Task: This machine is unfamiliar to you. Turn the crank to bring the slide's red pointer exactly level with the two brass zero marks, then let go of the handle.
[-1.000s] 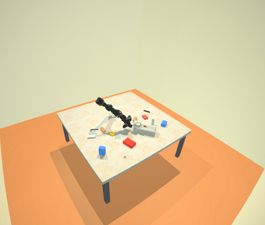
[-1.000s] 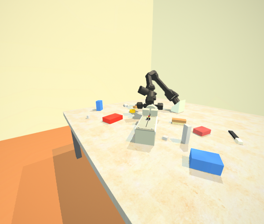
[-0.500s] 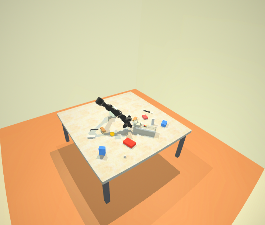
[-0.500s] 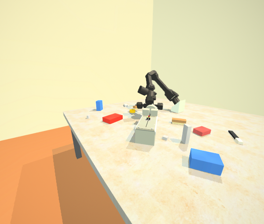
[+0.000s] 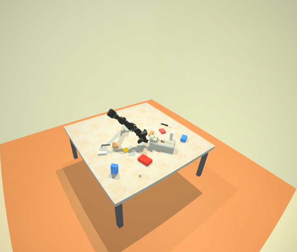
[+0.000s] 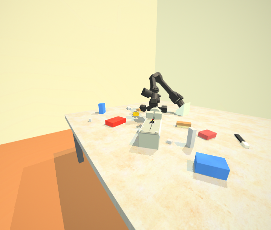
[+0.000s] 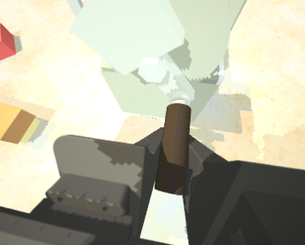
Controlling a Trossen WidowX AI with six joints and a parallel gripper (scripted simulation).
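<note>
The crank is 10 mm to the left of my gripper tip and 40 mm above it. The rest, counted from my gripper tip: brown crank handle: 10 mm behind, 10 mm to the right, 30 mm above; then red pointer: 110 mm ahead, 110 mm to the left, 50 mm above; then yellow disc: 40 mm behind, 240 mm to the right, 30 mm below.
</note>
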